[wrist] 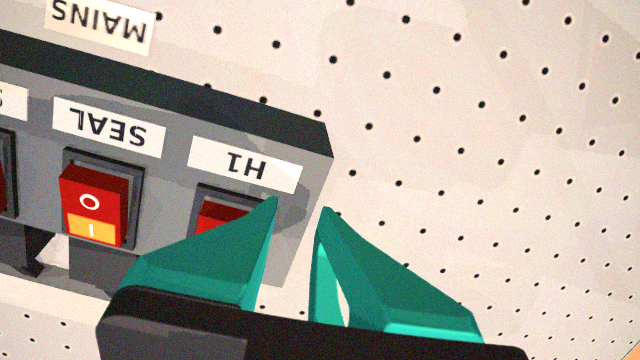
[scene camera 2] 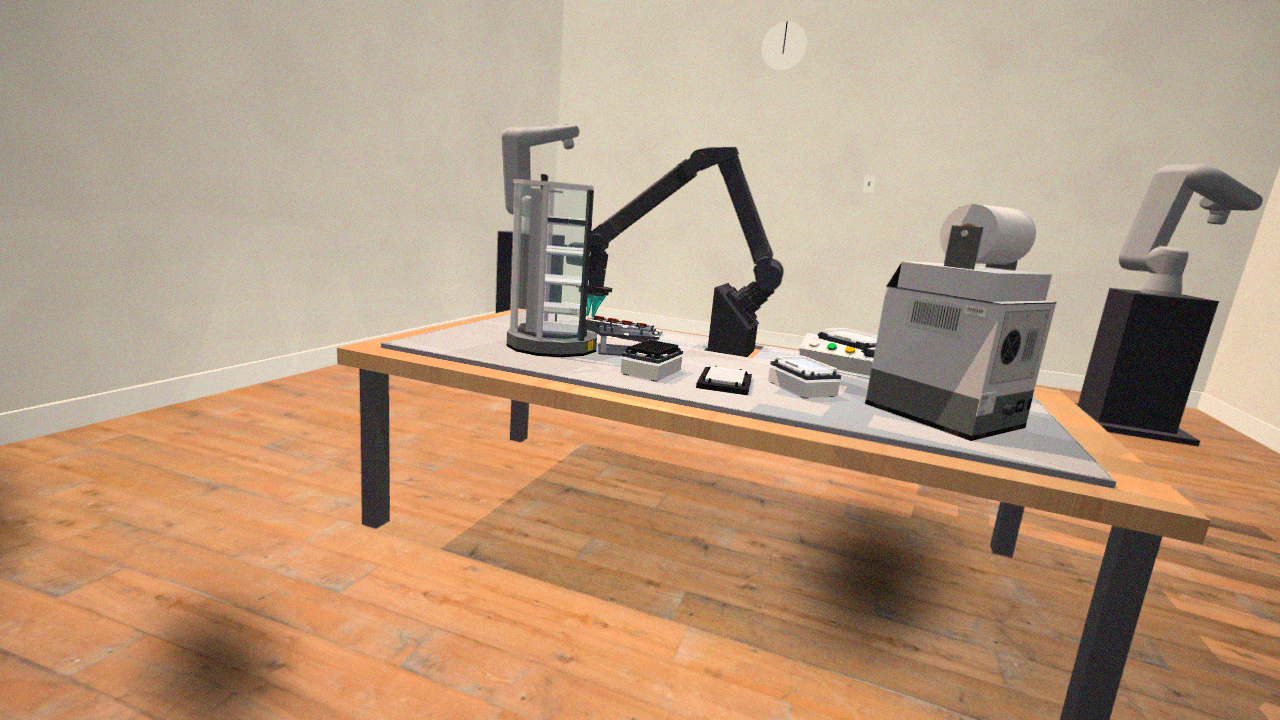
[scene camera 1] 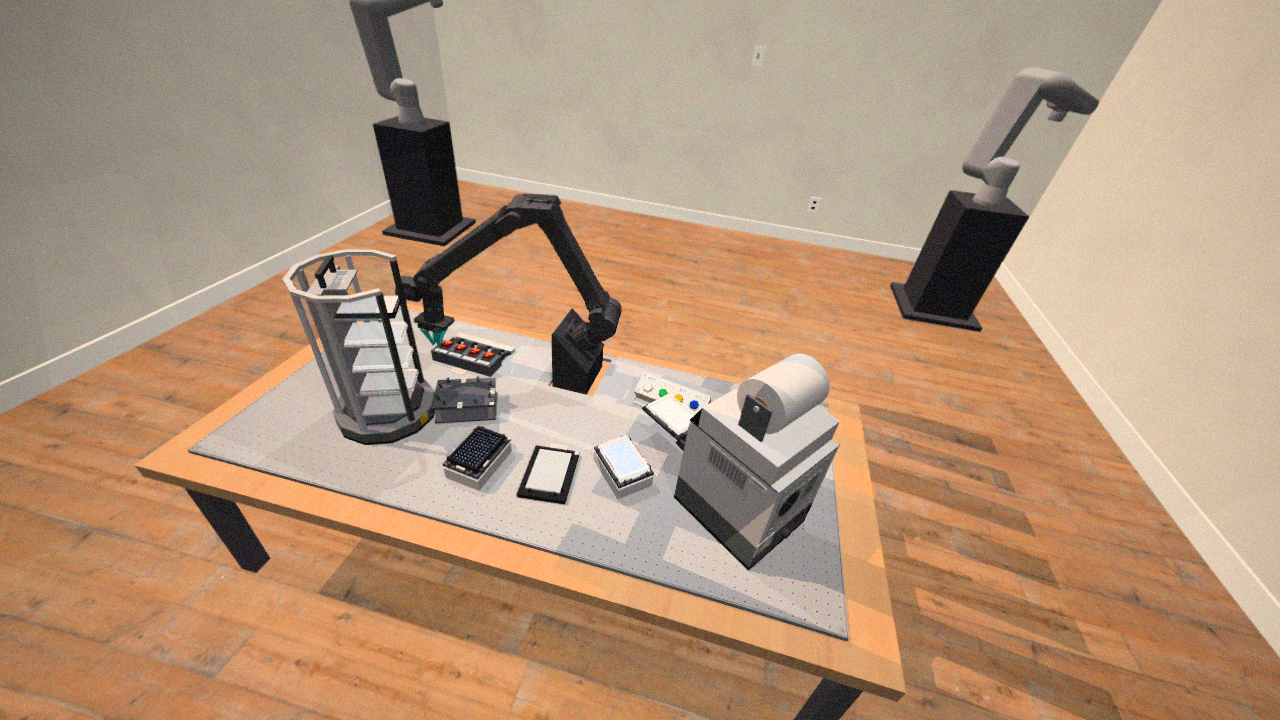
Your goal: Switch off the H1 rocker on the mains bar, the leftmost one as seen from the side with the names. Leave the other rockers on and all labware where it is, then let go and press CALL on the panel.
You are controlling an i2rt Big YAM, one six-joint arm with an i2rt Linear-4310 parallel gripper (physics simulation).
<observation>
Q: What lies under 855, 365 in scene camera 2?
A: A white button box.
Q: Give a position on a tall rack tower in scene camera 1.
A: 339, 296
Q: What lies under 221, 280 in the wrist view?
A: My gripper.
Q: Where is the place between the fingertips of my gripper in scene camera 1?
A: At 436, 345
</observation>
